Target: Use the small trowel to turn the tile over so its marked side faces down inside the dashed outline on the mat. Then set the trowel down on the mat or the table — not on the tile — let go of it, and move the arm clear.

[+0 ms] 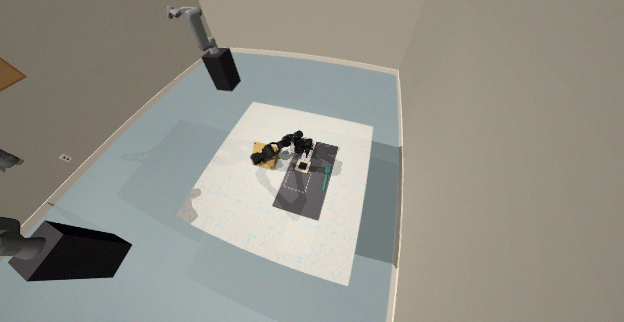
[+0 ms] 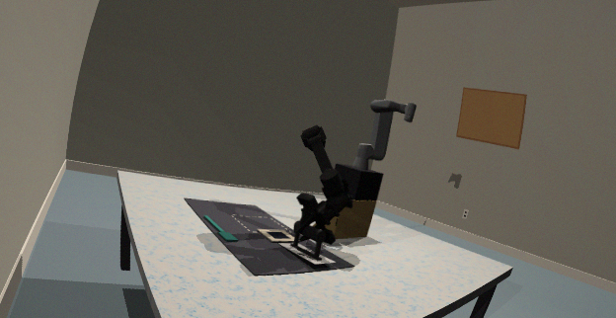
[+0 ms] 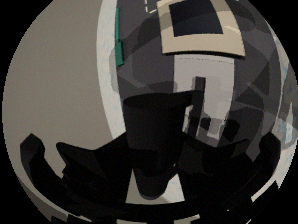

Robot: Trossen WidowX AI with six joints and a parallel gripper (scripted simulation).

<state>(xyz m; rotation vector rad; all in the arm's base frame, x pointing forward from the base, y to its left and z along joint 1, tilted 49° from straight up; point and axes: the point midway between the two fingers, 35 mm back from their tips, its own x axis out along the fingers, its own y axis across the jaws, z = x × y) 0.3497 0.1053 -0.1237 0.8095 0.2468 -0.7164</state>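
Right now my gripper tip is 19 cm to the left of the dark mat, 7 cm above it and 2 cm short of it. The rest, counted from my gripper tip: green trowel (17 cm to the right, 16 cm ahead, 5 cm below); then square tile (13 cm to the right, 5 cm below, 4 cm behind).
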